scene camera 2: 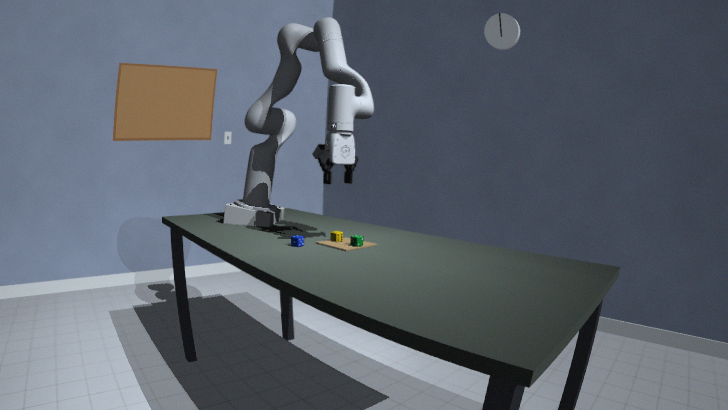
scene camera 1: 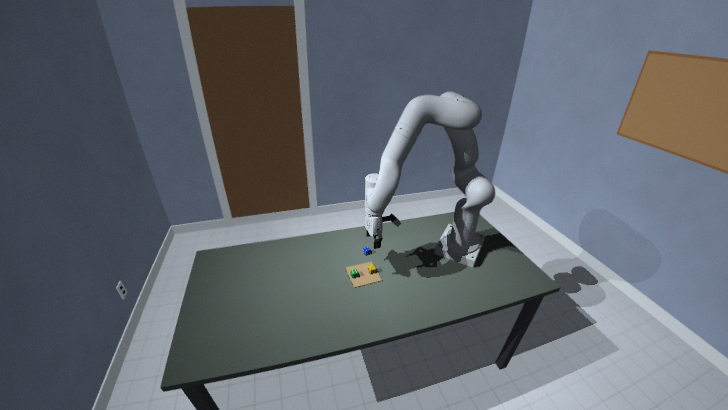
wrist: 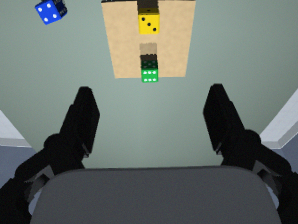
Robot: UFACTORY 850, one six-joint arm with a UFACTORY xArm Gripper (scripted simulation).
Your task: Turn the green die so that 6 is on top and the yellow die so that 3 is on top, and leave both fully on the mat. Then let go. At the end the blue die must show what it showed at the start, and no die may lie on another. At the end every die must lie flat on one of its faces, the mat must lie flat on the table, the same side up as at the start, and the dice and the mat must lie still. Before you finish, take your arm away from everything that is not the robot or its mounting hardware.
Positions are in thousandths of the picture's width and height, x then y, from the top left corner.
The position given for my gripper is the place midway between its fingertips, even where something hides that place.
In view: my gripper (scene camera 2: 465, 448).
My gripper shows as well in the wrist view (wrist: 508, 444).
